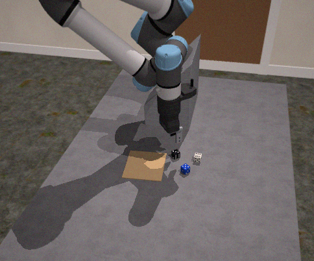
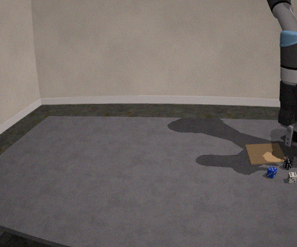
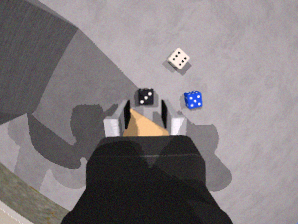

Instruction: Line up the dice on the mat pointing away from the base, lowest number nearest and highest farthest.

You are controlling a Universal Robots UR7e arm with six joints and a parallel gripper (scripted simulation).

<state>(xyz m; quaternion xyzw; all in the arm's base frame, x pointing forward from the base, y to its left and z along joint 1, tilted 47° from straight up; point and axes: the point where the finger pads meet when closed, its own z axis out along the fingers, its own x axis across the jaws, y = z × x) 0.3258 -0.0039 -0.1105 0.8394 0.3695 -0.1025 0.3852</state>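
The black die is 9 cm below my hand. Also, from my hand: white die: 1 cm behind, 8 cm to the left, 9 cm below; tan mat: 8 cm ahead, 9 cm to the right, 10 cm below; blue die: 6 cm ahead, 5 cm to the left, 9 cm below.
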